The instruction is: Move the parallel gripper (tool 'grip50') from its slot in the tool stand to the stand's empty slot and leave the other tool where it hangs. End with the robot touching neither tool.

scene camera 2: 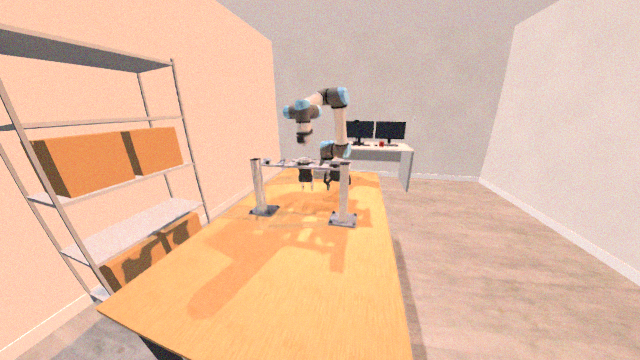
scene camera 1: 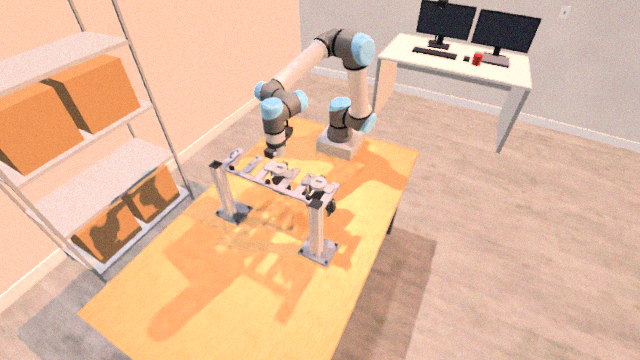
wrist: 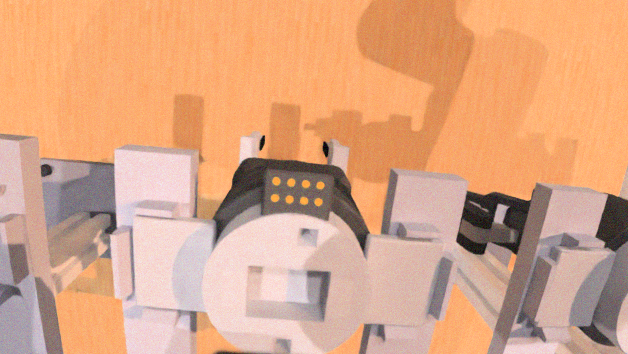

Note:
I see an adaptive gripper (wrist: 581,295), a parallel gripper (wrist: 288,255) and a tool stand (wrist: 68,213).

